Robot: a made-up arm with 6 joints. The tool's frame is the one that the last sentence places.
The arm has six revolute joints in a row. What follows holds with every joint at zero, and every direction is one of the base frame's.
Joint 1 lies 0.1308 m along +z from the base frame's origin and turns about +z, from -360.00 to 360.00 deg.
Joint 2 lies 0.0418 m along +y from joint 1 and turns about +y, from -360.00 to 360.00 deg.
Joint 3 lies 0.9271 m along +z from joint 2 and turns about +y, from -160.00 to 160.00 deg.
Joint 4 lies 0.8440 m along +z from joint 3 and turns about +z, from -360.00 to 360.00 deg.
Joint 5 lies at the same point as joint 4 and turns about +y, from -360.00 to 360.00 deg.
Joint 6 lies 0.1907 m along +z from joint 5 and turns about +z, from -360.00 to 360.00 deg.
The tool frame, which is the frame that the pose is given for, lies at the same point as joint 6; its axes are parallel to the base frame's.
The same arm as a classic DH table. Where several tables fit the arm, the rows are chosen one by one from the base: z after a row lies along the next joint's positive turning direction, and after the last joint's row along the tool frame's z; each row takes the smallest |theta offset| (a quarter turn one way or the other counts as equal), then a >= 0, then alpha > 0; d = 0 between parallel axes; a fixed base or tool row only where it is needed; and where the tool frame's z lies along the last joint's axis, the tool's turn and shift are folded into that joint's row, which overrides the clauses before.
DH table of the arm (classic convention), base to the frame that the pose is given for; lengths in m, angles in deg. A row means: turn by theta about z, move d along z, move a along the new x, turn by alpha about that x. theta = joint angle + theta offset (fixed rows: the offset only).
joint 1: d 0.1308, theta_offset 0.00, a 0.0000, alpha -90.00
joint 2: d 0.0000, theta_offset -90.00, a 0.9271, alpha 0.00
joint 3: d 0.0418, theta_offset 90.00, a 0.0000, alpha 90.00
joint 4: d 0.8440, theta_offset 0.00, a 0.0000, alpha -90.00
joint 5: d 0.0000, theta_offset 0.00, a 0.0000, alpha 90.00
joint 6: d 0.1907, theta_offset 0.00, a 0.0000, alpha 0.00
Joint limits (deg, base to tool): -360.00..360.00 -360.00..360.00 -160.00..160.00 -360.00..360.00 -360.00..360.00 -360.00..360.00

